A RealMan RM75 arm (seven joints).
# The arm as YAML. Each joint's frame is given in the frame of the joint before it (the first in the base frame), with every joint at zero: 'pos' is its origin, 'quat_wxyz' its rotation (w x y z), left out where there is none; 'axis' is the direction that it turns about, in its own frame. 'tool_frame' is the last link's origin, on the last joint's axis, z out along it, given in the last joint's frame.
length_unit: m
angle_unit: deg
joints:
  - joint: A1
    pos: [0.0, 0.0, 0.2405]
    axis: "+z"
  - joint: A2
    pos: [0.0, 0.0, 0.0]
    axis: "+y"
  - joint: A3
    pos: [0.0, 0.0, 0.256]
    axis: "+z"
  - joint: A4
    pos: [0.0, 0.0, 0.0]
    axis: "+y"
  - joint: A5
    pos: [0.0, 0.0, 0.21]
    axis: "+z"
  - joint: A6
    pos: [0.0, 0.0, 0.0]
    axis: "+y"
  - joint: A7
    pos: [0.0, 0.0, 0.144]
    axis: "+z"
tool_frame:
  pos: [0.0, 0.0, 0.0]
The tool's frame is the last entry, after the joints.
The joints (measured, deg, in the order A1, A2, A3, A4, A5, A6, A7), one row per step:
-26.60, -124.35, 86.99, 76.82, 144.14, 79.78, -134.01
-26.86, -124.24, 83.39, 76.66, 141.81, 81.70, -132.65
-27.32, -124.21, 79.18, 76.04, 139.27, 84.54, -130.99
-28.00, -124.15, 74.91, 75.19, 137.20, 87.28, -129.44
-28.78, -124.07, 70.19, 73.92, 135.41, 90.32, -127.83
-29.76, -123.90, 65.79, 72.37, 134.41, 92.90, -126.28
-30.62, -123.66, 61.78, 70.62, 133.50, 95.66, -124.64
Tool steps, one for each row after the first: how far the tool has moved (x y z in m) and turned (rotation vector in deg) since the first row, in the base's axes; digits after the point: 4 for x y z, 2 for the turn. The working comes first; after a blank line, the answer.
Tool pose at each row, in the base's axes (x y z in m, rotation vector in deg; the steps are taken from these numbers as rounded here):
-0.1819, 0.3229, -0.0570, -159.82, -38.85, 21.48
-0.1822, 0.3249, -0.0483, -160.54, -41.42, 17.92
-0.1831, 0.3254, -0.0394, -161.92, -44.44, 14.13
-0.1842, 0.3265, -0.0303, -163.00, -47.10, 10.41
-0.1868, 0.3270, -0.0209, -164.02, -50.10, 6.53
-0.1902, 0.3282, -0.0124, -164.67, -52.47, 3.36
-0.1939, 0.3275, -0.0054, -165.80, -54.64, 0.37

-0.0003, 0.0020, 0.0087, -0.06, -2.79, 1.37
-0.0012, 0.0025, 0.0176, -0.86, -5.97, 2.99
-0.0023, 0.0036, 0.0267, -1.46, -8.96, 4.38
-0.0049, 0.0041, 0.0361, -2.16, -12.07, 5.99
-0.0083, 0.0053, 0.0446, -2.64, -14.54, 7.25
-0.0120, 0.0046, 0.0516, -3.65, -16.96, 8.36

